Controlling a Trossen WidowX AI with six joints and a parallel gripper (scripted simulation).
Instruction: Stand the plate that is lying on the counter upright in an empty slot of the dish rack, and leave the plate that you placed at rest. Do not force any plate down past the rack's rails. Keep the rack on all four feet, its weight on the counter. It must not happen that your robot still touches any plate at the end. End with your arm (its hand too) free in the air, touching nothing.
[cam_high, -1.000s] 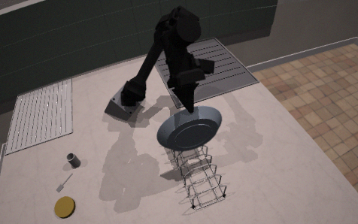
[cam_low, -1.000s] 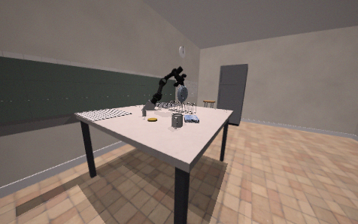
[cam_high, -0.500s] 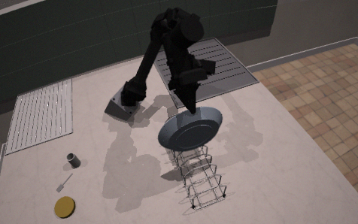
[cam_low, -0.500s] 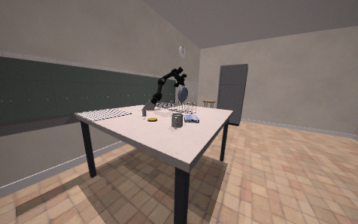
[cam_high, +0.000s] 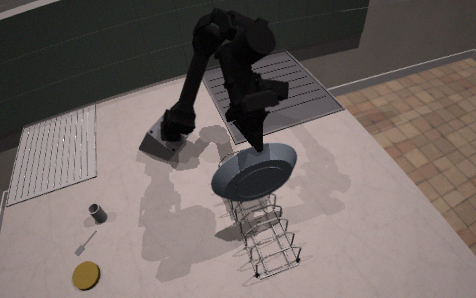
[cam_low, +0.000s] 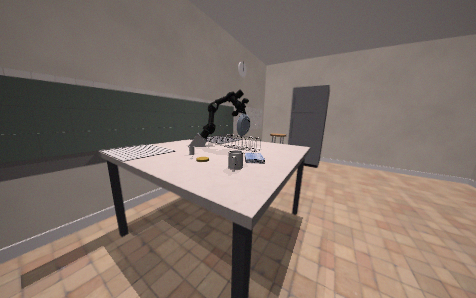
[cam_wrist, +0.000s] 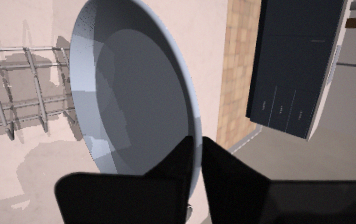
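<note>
Now: hand 20 mm short of the plate and 110 mm above it. Also, from my hand: small spatula (30 mm ahead, 510 mm to the right, 320 mm below); mug (350 mm ahead, 410 mm to the right, 280 mm below); yellow disc (120 mm ahead, 480 mm to the right, 310 mm below).
</note>
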